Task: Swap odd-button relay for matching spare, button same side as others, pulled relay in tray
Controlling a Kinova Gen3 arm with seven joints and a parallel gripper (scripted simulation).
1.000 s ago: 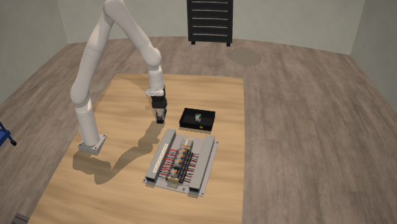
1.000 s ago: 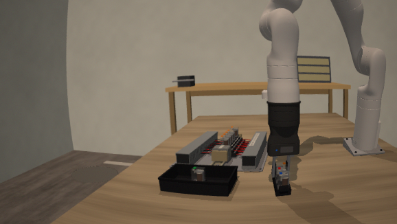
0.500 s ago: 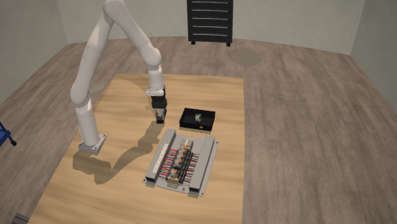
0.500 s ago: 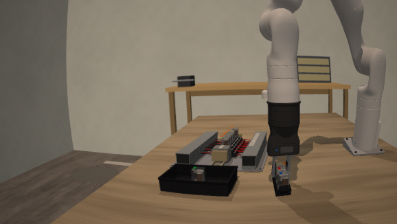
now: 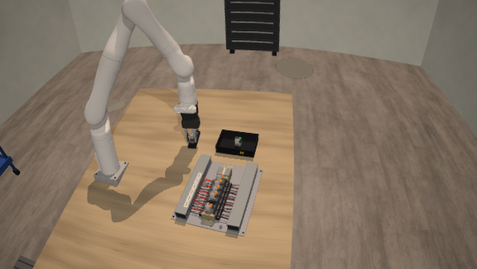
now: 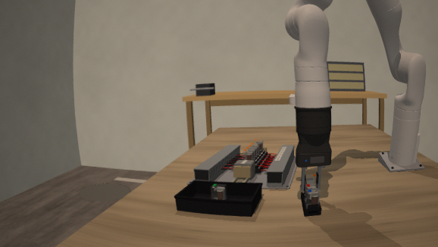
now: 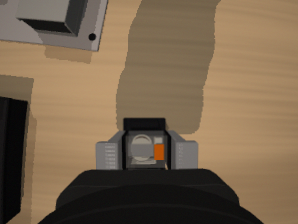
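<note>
My gripper is now 4 cm above the spare holder and 3 cm to the right of it. The rest, counted from my hand: spare relay 6 cm to the left, 2 cm below, 1 cm behind; then black tray 20 cm ahead, 3 cm below, 2 cm to the left.
</note>
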